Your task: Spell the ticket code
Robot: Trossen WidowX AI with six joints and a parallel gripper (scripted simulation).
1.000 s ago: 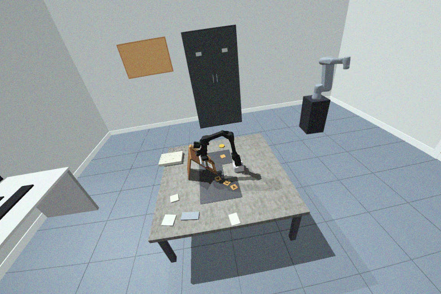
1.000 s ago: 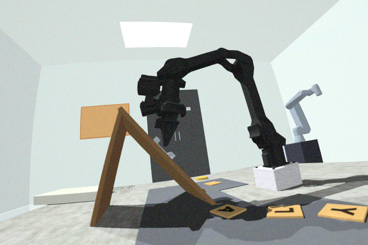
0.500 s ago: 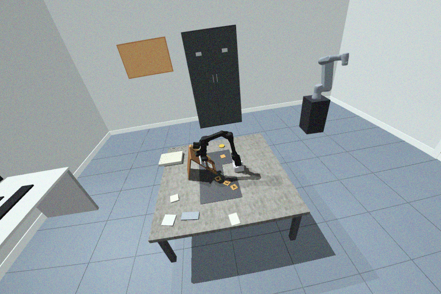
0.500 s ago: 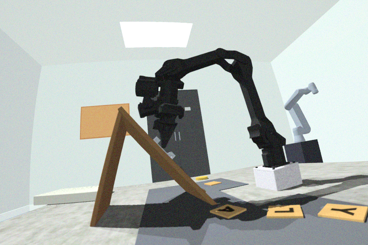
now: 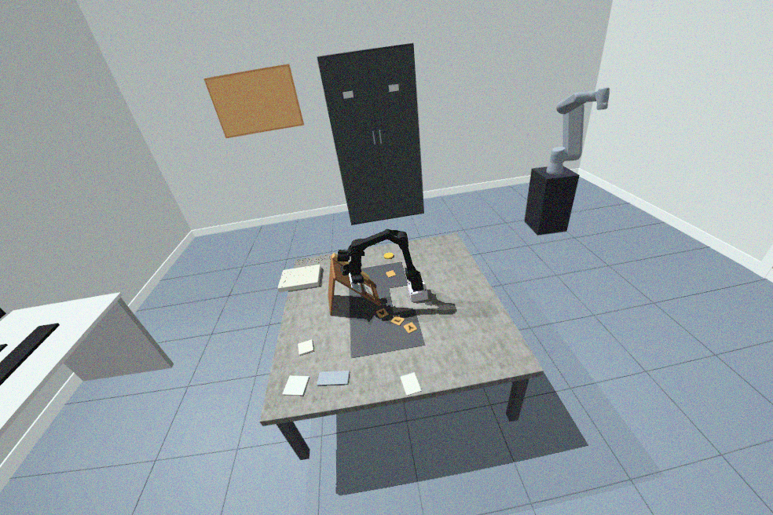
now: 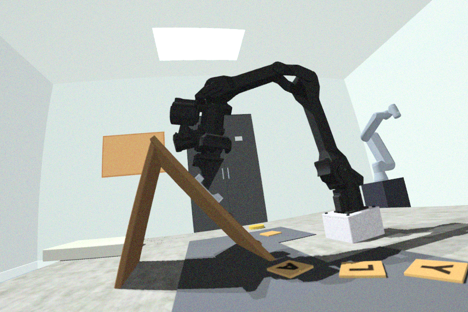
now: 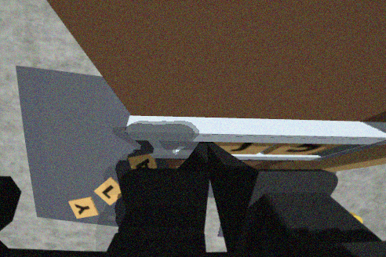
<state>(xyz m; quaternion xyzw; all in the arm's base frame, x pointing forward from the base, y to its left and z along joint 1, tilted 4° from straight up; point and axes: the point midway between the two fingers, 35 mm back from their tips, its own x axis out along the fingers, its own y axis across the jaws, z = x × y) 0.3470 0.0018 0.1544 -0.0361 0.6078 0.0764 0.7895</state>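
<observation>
Now: the orange tile marked 5 100 mm to the right of my gripper tip and 20 mm ahead of it. Round my gripper tip: white ticket: 90 mm below, 60 mm behind, 40 mm to the right; then j tile: 40 mm to the right, 10 mm ahead; then dark mat: 160 mm below, 160 mm behind.
</observation>
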